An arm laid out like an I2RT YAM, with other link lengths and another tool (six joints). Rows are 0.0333 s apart.
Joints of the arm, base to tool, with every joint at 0 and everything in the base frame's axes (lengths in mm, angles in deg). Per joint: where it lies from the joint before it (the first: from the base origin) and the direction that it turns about. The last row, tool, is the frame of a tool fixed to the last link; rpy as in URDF.
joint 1: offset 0 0 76.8 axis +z
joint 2: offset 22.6 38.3 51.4 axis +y
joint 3: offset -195.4 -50.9 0 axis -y
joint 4: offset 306.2 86 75 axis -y
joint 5: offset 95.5 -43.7 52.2 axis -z
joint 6: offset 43.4 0 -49.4 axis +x
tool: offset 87 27 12 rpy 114.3 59.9 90
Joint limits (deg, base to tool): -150..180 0..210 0..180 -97..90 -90..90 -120..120
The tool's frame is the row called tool.
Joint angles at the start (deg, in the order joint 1, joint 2, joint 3, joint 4, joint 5, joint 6): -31.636 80.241 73.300 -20.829 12.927 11.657
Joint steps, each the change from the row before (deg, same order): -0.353 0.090 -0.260 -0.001 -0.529 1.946; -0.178 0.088 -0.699 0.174 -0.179 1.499; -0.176 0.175 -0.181 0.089 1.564 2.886; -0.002 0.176 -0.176 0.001 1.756 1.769; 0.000 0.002 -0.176 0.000 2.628 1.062; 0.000 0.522 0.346 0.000 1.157 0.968; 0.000 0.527 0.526 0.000 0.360 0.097; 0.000 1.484 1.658 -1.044 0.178 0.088; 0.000 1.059 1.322 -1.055 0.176 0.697; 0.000 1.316 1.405 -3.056 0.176 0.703; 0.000 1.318 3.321 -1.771 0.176 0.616
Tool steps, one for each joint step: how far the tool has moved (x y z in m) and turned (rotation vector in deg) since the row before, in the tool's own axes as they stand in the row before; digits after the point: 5 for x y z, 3 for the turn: 0.00002 -0.00178 0.00303 0.097 1.223 1.675; 0.00307 -0.00263 0.00465 0.416 1.013 1.135; -0.00324 -0.00335 0.00434 1.383 0.233 3.086; -0.00185 -0.00298 0.00381 1.410 -0.314 1.986; -0.00403 -0.00384 0.00330 1.807 -1.330 1.709; -0.00181 -0.00044 0.00272 0.852 -0.354 1.160; -0.00101 0.00120 0.00106 0.223 -0.218 0.204; 0.00039 0.00232 0.00298 0.755 0.246 -0.338; -0.00018 0.00136 0.00190 0.697 0.462 0.260; 0.00570 -0.00394 0.00627 2.334 1.265 -0.920; -0.00885 0.00654 -0.00671 -0.072 0.040 0.746
